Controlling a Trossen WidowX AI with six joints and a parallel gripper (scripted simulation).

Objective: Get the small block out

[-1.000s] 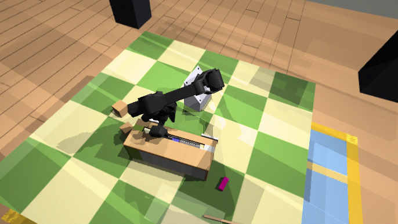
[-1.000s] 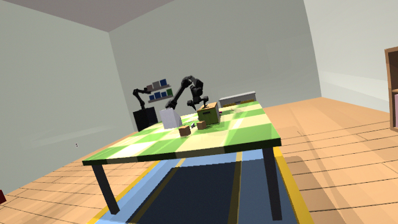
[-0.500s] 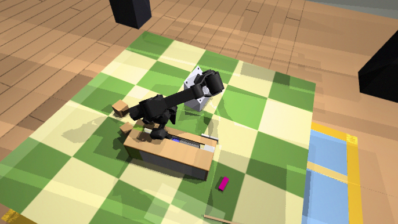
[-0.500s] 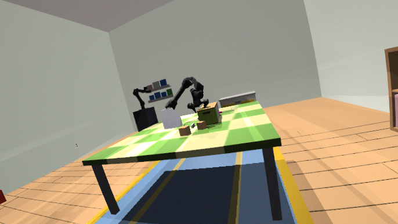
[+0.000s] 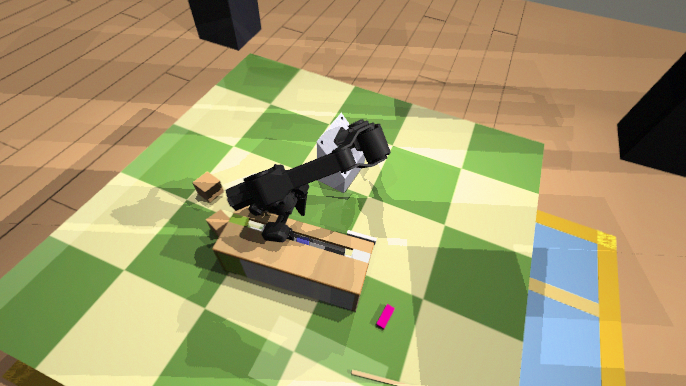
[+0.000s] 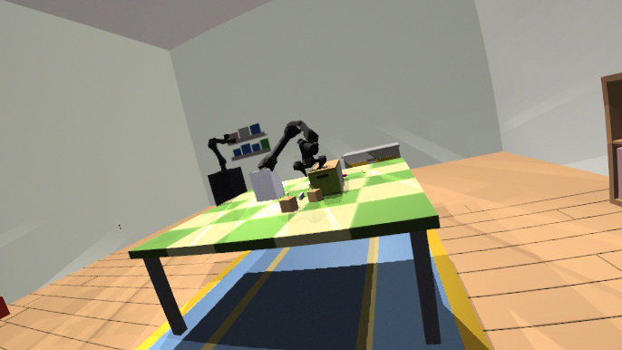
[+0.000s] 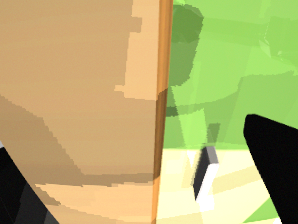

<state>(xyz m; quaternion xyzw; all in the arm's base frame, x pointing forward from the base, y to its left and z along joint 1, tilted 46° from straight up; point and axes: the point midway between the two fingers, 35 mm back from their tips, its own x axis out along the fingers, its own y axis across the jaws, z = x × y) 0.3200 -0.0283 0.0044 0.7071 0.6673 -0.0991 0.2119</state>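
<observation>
Now: gripper tip 4 cm to the right of the blue block and 4 cm short of it. The rest, counted from my gripper tip: thin tan stick (36 cm to the left, 25 cm ahead, 8 cm below); then box (3 cm below, 3 cm ahead, 2 cm to the left).
</observation>
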